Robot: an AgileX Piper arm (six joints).
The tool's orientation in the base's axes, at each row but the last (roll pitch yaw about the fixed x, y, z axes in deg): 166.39 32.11 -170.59; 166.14 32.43 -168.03; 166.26 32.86 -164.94; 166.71 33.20 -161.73
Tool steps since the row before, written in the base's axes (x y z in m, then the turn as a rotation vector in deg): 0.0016 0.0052 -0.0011 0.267 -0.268 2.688; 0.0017 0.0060 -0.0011 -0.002 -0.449 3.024; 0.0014 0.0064 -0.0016 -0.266 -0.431 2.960; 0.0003 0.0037 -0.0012 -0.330 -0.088 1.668
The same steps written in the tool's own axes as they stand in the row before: -0.0015 0.0042 0.0033 -1.615 0.209 -2.172; -0.0019 0.0048 0.0037 -1.541 0.198 -2.633; -0.0017 0.0049 0.0043 -1.296 0.301 -2.692; -0.0006 0.0029 0.0025 -0.628 0.383 -1.535
